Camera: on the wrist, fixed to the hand. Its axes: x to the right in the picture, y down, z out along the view.
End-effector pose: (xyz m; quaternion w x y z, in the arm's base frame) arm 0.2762 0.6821 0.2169 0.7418 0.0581 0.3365 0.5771
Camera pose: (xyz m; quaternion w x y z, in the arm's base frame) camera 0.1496 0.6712 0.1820 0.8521 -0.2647 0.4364 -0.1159
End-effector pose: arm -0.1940 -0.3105 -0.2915 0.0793 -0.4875 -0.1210 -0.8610
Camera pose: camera -0.2520 -0.4192 -0.3381 0.4966 0.0948 0.4460 0.7386
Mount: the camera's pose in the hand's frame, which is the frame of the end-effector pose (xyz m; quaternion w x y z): -0.0083 0.0833 -0.1017 0.6967 0.0450 0.1830 -0.6921
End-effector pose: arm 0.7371 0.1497 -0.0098 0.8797 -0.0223 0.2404 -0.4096
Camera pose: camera 0.7468 0.2271 -0.1160 0.2864 -0.0674 0.2946 -0.9092
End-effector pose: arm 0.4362 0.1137 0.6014 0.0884 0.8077 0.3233 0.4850
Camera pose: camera 0.3844 0.0267 0.6857 0.3018 0.2542 0.8223 0.4100
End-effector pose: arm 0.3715 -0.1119 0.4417 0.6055 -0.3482 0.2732 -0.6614
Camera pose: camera 0.3421 -0.1196 0.3135 0.0702 0.2834 -0.0304 0.9559
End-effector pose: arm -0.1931 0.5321 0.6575 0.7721 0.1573 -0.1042 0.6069
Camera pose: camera -0.2790 0.5800 0.5698 0.9700 0.1054 0.2049 -0.0781
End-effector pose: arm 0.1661 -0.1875 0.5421 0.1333 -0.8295 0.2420 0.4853
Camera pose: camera 0.1938 -0.3022 0.6006 0.4218 -0.8283 -0.3593 0.0832
